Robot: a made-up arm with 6 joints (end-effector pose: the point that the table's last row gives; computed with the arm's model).
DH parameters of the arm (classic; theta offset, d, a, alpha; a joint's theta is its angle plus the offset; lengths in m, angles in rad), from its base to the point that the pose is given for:
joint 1: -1.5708 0.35 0 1.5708
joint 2: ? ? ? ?
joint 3: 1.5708 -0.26 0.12 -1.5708
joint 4: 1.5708 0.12 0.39 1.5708
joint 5: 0 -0.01 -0.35 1.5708
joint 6: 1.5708 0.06 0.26 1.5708
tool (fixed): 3.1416 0.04 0 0
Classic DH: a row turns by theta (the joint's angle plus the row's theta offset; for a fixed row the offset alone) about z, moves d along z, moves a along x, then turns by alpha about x.
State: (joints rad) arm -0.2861 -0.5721 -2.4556 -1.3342 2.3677 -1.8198
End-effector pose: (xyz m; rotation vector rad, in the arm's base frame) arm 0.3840 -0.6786 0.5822 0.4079 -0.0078 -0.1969
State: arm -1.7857 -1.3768 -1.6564 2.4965 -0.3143 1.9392
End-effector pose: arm -0.3939 0.1518 0.2210 -0.1476 -0.8196 -0.4754
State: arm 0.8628 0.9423 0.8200 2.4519 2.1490 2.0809
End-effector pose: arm 0.4615 -0.2588 0.3903 0.3016 0.3119 1.7922
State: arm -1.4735 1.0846 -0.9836 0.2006 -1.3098 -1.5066
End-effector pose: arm 0.5785 0.0686 0.4389 1.6319 1.8915 -0.3697
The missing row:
joint 2: 0 -0.16 -0.11 1.5708
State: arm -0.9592 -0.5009 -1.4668 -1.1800 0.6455 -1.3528
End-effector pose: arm -0.3416 -0.3541 0.5291 0.0868 -0.2801 -0.1384
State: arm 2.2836 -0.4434 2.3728 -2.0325 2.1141 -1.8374
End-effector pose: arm -0.7155 0.2327 0.6931 0.2333 -0.2542 -2.0757
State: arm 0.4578 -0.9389 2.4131 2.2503 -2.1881 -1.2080
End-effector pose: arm 0.2073 -0.0751 0.2121 -1.1909 0.8054 1.1176
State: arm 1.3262 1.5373 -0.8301 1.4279 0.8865 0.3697
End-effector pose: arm -0.4288 0.4648 0.3984 2.9316 -0.2407 -0.7774
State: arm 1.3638 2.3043 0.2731 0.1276 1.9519 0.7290
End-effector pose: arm -0.7791 -0.0047 -0.1656 1.9392 0.8802 0.4085
